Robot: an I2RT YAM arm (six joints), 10 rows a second.
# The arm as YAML. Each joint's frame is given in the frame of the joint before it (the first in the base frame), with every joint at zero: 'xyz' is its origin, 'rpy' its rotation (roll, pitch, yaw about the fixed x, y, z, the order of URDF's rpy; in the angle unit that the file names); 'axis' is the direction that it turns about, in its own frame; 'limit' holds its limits. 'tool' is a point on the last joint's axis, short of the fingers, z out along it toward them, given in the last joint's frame.
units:
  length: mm
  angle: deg
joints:
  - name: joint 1
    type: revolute
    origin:
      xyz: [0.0, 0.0, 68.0]
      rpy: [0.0, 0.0, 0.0]
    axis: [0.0, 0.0, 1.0]
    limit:
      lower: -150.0
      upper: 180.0
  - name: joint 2
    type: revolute
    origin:
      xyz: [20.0, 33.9, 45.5]
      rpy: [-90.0, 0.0, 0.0]
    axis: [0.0, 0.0, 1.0]
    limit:
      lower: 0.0
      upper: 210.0
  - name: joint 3
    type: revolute
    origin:
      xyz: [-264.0, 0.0, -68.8]
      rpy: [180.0, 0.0, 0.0]
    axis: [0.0, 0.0, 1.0]
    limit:
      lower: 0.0
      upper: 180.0
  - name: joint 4
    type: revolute
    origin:
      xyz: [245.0, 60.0, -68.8]
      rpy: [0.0, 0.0, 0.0]
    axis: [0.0, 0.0, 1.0]
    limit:
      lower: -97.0
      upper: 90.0
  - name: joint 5
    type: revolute
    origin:
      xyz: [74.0, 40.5, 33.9]
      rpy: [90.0, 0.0, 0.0]
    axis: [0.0, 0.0, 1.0]
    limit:
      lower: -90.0
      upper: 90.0
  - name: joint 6
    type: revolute
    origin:
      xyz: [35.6, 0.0, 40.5]
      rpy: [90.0, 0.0, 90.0]
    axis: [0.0, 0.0, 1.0]
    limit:
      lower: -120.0
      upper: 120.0
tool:
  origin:
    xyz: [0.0, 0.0, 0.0]
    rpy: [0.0, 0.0, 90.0]
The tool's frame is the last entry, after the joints.
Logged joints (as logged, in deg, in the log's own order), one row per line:
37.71, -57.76, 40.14, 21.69, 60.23, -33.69
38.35, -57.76, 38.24, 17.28, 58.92, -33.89
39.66, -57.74, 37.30, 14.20, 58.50, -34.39
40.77, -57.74, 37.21, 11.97, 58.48, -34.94
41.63, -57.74, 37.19, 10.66, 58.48, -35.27
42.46, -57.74, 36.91, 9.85, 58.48, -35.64
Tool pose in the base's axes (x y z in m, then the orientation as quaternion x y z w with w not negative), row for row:
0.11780, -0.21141, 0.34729, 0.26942, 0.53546, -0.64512, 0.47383
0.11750, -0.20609, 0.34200, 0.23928, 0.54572, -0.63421, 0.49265
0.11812, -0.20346, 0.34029, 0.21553, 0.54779, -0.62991, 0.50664
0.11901, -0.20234, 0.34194, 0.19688, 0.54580, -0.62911, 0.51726
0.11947, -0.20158, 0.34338, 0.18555, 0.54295, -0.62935, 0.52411
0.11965, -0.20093, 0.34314, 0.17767, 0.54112, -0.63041, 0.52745
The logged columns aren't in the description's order. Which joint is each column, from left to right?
Columns, left to right: joint 4, joint 1, joint 3, joint 5, joint 2, joint 6.
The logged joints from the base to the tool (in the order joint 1, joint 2, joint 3, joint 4, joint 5, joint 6), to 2 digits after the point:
-57.76, 60.23, 40.14, 37.71, 21.69, -33.69
-57.76, 58.92, 38.24, 38.35, 17.28, -33.89
-57.74, 58.50, 37.30, 39.66, 14.20, -34.39
-57.74, 58.48, 37.21, 40.77, 11.97, -34.94
-57.74, 58.48, 37.19, 41.63, 10.66, -35.27
-57.74, 58.48, 36.91, 42.46, 9.85, -35.64

